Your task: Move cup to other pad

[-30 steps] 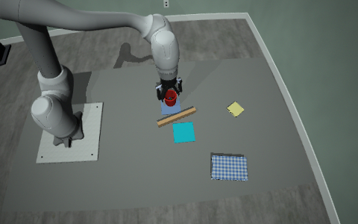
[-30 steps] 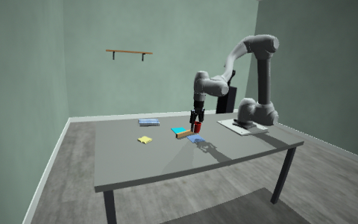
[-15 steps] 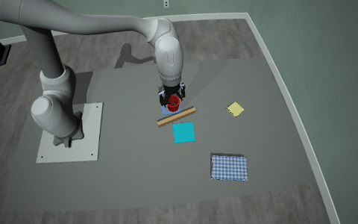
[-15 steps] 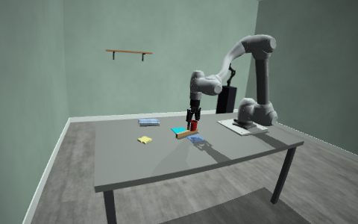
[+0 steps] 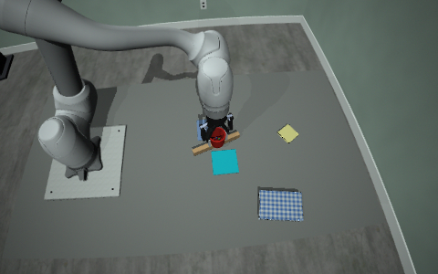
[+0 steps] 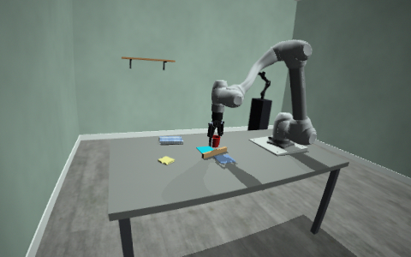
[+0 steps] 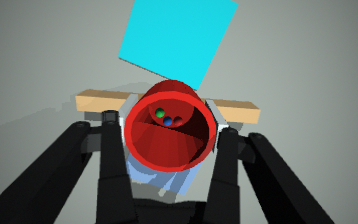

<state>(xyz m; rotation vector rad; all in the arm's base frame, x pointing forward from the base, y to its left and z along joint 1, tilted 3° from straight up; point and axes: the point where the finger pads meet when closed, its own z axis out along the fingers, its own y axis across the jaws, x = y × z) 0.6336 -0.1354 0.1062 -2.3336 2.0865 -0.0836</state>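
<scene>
Now: hand 9 cm above the wooden rail and 1 cm to the right of it. Round my hand: red cup (2 cm below).
</scene>
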